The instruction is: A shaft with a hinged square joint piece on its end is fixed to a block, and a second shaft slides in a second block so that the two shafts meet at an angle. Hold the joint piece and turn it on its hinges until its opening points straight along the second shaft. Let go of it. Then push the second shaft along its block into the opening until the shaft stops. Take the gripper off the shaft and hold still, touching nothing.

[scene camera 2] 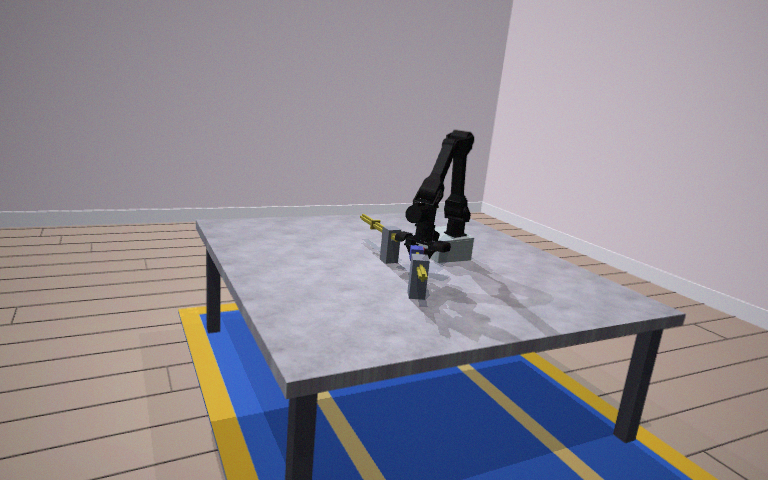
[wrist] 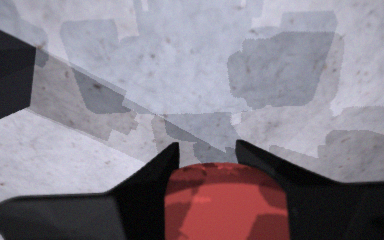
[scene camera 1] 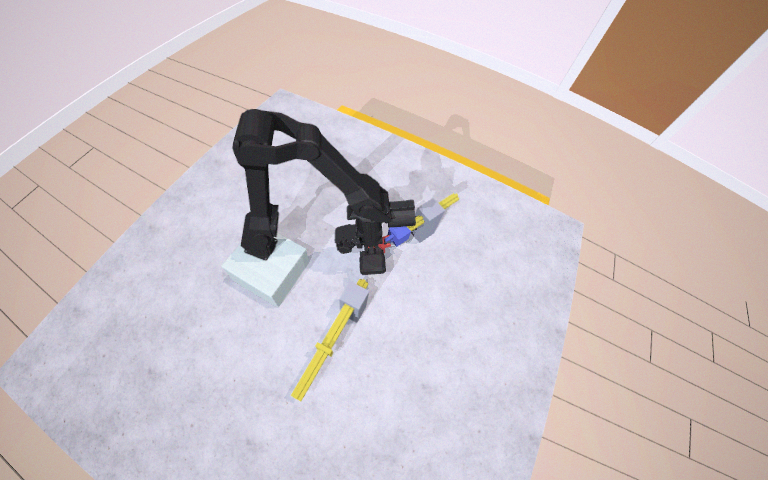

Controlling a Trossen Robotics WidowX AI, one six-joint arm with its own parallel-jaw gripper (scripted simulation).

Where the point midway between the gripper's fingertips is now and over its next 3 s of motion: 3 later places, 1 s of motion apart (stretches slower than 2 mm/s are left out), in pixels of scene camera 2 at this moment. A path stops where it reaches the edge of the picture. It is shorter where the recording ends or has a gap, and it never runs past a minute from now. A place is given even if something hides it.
My gripper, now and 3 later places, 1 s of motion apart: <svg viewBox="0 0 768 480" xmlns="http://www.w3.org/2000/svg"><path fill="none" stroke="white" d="M418 266L421 239L431 224L431 225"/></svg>
